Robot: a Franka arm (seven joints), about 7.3 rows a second.
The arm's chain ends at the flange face. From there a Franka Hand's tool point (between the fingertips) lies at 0.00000 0.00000 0.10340 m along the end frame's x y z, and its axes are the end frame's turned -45 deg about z.
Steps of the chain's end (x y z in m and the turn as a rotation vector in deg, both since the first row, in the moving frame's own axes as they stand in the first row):
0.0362, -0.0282, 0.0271, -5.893, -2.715, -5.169
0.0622, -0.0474, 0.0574, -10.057, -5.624, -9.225
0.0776, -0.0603, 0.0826, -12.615, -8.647, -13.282
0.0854, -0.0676, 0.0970, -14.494, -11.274, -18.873
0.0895, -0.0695, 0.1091, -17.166, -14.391, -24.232
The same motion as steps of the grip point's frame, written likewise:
0.0348, 0.0102, 0.0264, -2.247, -6.087, -5.169
0.0582, 0.0177, 0.0553, -3.135, -11.088, -9.225
0.0715, 0.0203, 0.0790, -2.806, -15.035, -13.282
0.0771, 0.0219, 0.0918, -2.277, -18.221, -18.873
0.0751, 0.0258, 0.1014, -1.962, -22.314, -24.232

